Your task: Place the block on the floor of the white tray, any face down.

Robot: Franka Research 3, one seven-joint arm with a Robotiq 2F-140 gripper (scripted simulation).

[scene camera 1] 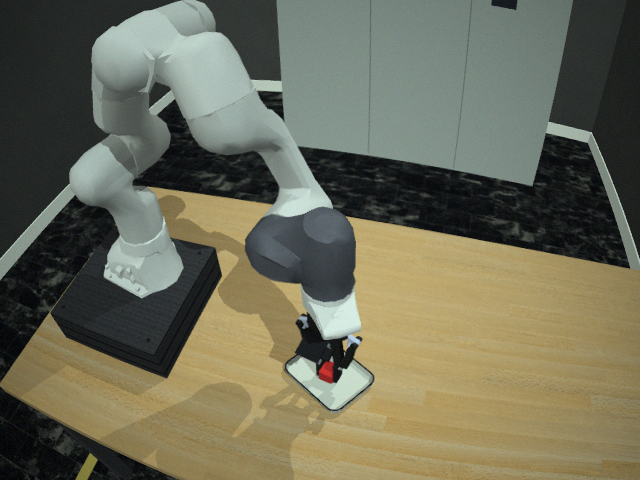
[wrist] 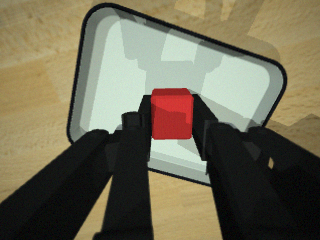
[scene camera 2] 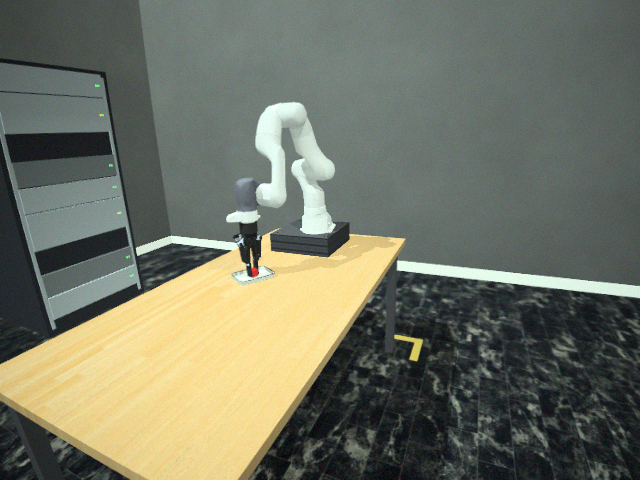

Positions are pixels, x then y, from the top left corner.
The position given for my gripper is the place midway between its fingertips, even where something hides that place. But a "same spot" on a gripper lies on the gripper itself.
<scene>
My gripper shows in scene camera 1, in the wrist view and in scene camera 2 (pixel 253 274). The same spot on my gripper: (scene camera 1: pixel 340 361) is (wrist: pixel 117 150).
</scene>
